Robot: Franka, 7 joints.
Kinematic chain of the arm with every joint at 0, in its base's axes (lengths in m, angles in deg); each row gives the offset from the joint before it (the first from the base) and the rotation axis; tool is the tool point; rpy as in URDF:
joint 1: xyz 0 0 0.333 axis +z
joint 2: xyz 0 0 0 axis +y
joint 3: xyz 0 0 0.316 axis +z
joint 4: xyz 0.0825 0 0 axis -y
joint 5: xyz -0.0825 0 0.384 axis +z
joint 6: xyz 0 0 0 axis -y
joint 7: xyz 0.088 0 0 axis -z
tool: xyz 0 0 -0.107 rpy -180 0 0
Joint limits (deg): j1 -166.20..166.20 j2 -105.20..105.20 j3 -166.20..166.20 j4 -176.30..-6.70 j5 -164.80..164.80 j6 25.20..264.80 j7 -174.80..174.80
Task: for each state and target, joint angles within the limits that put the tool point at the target. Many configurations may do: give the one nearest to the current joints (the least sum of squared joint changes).
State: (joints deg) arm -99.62 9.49 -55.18 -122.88 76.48 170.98 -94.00
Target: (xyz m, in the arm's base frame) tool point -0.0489 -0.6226 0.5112
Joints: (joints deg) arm -66.54 7.46 -23.91 -108.40 73.94 165.07 -94.00
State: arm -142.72 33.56 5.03 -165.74 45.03 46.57 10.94
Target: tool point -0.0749 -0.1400 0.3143
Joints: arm -148.94 6.09 0.49 -167.70 39.79 25.20 10.94
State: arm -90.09 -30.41 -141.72 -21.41 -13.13 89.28 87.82
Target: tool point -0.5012 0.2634 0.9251
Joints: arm -55.15 -24.89 -126.15 -30.85 -9.82 107.13 87.82
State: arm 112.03 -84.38 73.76 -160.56 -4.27 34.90 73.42
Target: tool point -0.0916 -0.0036 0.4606
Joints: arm 110.52 -89.12 52.65 -162.53 -21.55 34.77 73.42
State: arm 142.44 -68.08 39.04 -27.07 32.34 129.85 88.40
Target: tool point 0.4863 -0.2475 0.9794
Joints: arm 166.20 -56.04 23.63 -26.70 30.12 125.58 88.40
